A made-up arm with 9 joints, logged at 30 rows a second.
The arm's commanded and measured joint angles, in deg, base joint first. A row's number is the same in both.
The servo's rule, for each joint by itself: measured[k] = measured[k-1] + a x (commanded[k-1-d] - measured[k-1]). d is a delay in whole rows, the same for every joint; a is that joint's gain. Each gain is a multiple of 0.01, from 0.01 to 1. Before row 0 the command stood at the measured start. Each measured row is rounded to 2 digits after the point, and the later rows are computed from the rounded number. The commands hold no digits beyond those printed.
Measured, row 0:
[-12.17, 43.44, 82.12, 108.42, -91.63, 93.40, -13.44, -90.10, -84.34]
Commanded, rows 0 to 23:
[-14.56, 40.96, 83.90, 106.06, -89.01, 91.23, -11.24, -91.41, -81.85]
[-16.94, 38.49, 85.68, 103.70, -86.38, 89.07, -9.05, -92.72, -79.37]
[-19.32, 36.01, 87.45, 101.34, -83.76, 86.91, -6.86, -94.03, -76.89]
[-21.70, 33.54, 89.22, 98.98, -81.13, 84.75, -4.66, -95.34, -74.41]
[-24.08, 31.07, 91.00, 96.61, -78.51, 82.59, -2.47, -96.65, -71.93]
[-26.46, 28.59, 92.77, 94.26, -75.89, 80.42, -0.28, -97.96, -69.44]
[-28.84, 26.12, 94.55, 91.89, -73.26, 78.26, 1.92, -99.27, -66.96]
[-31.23, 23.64, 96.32, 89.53, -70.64, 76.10, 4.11, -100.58, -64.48]
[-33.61, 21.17, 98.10, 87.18, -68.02, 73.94, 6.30, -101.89, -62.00]
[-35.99, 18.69, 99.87, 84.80, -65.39, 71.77, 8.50, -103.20, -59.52]
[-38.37, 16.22, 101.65, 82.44, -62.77, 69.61, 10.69, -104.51, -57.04]
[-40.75, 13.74, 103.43, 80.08, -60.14, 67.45, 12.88, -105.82, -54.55]
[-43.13, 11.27, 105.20, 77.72, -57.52, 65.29, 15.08, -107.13, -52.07]
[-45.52, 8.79, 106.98, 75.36, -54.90, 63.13, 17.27, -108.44, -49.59]
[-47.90, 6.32, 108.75, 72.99, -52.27, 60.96, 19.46, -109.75, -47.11]
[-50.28, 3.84, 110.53, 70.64, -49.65, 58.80, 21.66, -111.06, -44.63]
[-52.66, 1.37, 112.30, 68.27, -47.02, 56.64, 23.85, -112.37, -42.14]
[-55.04, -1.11, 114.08, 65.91, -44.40, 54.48, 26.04, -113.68, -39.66]
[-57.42, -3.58, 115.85, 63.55, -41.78, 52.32, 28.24, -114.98, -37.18]
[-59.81, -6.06, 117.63, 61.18, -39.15, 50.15, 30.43, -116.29, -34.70]
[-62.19, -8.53, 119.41, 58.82, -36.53, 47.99, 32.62, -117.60, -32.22]
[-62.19, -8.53, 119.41, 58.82, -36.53, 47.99, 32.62, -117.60, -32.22]
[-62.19, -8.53, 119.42, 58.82, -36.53, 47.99, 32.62, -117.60, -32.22]
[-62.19, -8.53, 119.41, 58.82, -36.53, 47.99, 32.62, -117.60, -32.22]
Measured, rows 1 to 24:
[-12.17, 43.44, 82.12, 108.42, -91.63, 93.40, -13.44, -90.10, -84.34]
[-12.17, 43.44, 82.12, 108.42, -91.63, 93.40, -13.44, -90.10, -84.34]
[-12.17, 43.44, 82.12, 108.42, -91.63, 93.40, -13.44, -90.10, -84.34]
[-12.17, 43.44, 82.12, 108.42, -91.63, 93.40, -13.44, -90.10, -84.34]
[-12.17, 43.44, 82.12, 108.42, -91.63, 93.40, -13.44, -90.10, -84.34]
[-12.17, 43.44, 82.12, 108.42, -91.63, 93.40, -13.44, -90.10, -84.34]
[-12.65, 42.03, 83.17, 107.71, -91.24, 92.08, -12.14, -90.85, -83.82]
[-13.51, 40.01, 84.65, 106.51, -90.51, 90.24, -10.32, -91.92, -82.89]
[-14.67, 37.73, 86.30, 104.96, -89.50, 88.21, -8.28, -93.12, -81.63]
[-16.08, 35.34, 88.02, 103.17, -88.24, 86.10, -6.14, -94.39, -80.11]
[-17.68, 32.91, 89.78, 101.20, -86.78, 83.96, -3.97, -95.68, -78.39]
[-19.44, 30.45, 91.54, 99.12, -85.15, 81.80, -1.79, -96.98, -76.51]
[-21.32, 27.98, 93.32, 96.95, -83.37, 79.64, 0.40, -98.29, -74.50]
[-23.30, 25.51, 95.09, 94.72, -81.46, 77.48, 2.59, -99.60, -72.40]
[-25.36, 23.04, 96.87, 92.46, -79.44, 75.32, 4.78, -100.91, -70.22]
[-27.49, 20.56, 98.64, 90.16, -77.33, 73.15, 6.97, -102.22, -67.97]
[-29.67, 18.09, 100.42, 87.84, -75.15, 70.99, 9.16, -103.53, -65.67]
[-31.89, 15.61, 102.20, 85.51, -72.90, 68.83, 11.35, -104.84, -63.33]
[-34.14, 13.14, 103.97, 83.17, -70.59, 66.67, 13.55, -106.15, -60.97]
[-36.42, 10.66, 105.75, 80.83, -68.24, 64.51, 15.74, -107.46, -58.58]
[-38.72, 8.19, 107.52, 78.48, -65.84, 62.34, 17.93, -108.77, -56.17]
[-41.03, 5.71, 109.30, 76.13, -63.41, 60.18, 20.13, -110.08, -53.75]
[-43.36, 3.24, 111.07, 73.77, -60.95, 58.02, 22.32, -111.39, -51.31]
[-45.70, 0.76, 112.85, 71.41, -58.47, 55.86, 24.51, -112.70, -48.86]
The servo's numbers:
d 6
a 0.20 0.57 0.59 0.30 0.15 0.61 0.59 0.57 0.21

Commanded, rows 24 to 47:
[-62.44, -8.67, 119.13, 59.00, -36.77, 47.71, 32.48, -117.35, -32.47]
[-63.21, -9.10, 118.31, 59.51, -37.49, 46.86, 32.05, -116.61, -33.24]
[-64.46, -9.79, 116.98, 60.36, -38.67, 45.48, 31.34, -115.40, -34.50]
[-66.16, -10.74, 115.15, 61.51, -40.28, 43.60, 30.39, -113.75, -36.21]
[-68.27, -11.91, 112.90, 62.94, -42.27, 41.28, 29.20, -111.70, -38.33]
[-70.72, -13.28, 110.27, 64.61, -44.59, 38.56, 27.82, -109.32, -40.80]
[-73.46, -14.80, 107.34, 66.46, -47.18, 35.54, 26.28, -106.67, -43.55]
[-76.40, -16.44, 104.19, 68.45, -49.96, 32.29, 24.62, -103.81, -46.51]
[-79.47, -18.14, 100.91, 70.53, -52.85, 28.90, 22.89, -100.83, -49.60]
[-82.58, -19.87, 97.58, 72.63, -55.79, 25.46, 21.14, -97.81, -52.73]
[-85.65, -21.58, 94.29, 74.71, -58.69, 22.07, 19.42, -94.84, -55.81]
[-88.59, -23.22, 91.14, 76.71, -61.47, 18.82, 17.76, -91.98, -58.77]
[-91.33, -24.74, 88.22, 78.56, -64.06, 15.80, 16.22, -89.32, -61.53]
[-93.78, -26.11, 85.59, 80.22, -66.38, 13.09, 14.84, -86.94, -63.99]
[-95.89, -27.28, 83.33, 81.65, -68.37, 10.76, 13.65, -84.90, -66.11]
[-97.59, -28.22, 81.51, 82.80, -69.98, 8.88, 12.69, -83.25, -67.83]
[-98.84, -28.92, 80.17, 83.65, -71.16, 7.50, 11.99, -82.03, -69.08]
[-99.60, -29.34, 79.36, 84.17, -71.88, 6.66, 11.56, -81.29, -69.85]
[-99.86, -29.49, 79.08, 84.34, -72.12, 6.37, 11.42, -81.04, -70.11]
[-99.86, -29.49, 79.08, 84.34, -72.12, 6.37, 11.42, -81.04, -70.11]
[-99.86, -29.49, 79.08, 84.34, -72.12, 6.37, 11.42, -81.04, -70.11]
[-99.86, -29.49, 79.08, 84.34, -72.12, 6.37, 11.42, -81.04, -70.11]
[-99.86, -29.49, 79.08, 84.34, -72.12, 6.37, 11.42, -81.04, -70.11]
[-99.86, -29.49, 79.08, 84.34, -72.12, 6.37, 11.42, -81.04, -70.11]
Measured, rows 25 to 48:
[-48.04, -1.71, 114.62, 69.05, -55.97, 53.70, 26.71, -114.00, -46.41]
[-50.39, -4.19, 116.40, 66.69, -53.45, 51.53, 28.90, -115.31, -43.95]
[-52.75, -6.66, 118.18, 64.33, -50.91, 49.37, 31.09, -116.62, -41.49]
[-54.64, -7.73, 118.91, 62.68, -48.75, 48.53, 31.99, -117.18, -39.54]
[-56.15, -8.19, 119.21, 61.52, -46.92, 48.20, 32.36, -117.42, -38.00]
[-57.36, -8.38, 119.33, 60.71, -45.36, 48.07, 32.51, -117.52, -36.79]
[-58.38, -8.55, 119.21, 60.20, -44.07, 47.85, 32.49, -117.42, -35.88]
[-59.35, -8.86, 118.68, 59.99, -43.08, 47.25, 32.23, -116.96, -35.33]
[-60.37, -9.39, 117.68, 60.10, -42.42, 46.17, 31.70, -116.07, -35.16]
[-61.53, -10.16, 116.19, 60.52, -42.10, 44.60, 30.93, -114.75, -35.38]
[-62.88, -11.16, 114.25, 61.25, -42.13, 42.57, 29.91, -113.01, -36.00]
[-64.45, -12.37, 111.90, 62.26, -42.50, 40.12, 28.68, -110.91, -37.01]
[-66.25, -13.76, 109.21, 63.52, -43.20, 37.33, 27.26, -108.49, -38.38]
[-68.28, -15.29, 106.25, 65.00, -44.21, 34.26, 25.70, -105.82, -40.09]
[-70.52, -16.91, 103.10, 66.66, -45.51, 30.99, 24.04, -102.98, -42.09]
[-72.93, -18.60, 99.84, 68.45, -47.05, 27.62, 22.33, -100.03, -44.32]
[-75.47, -20.30, 96.57, 70.33, -48.80, 24.23, 20.61, -97.07, -46.73]
[-78.09, -21.96, 93.37, 72.24, -50.70, 20.93, 18.93, -94.17, -49.26]
[-80.74, -23.54, 90.33, 74.14, -52.70, 17.80, 17.33, -91.41, -51.84]
[-83.35, -25.00, 87.53, 75.96, -54.75, 14.93, 15.86, -88.86, -54.39]
[-85.86, -26.30, 85.05, 77.67, -56.79, 12.39, 14.56, -86.60, -56.85]
[-88.21, -27.39, 82.96, 79.21, -58.77, 10.25, 13.46, -84.69, -59.16]
[-90.34, -28.26, 81.31, 80.54, -60.63, 8.57, 12.59, -83.17, -61.24]
[-92.19, -28.88, 80.16, 81.63, -62.32, 7.40, 11.98, -82.10, -63.05]

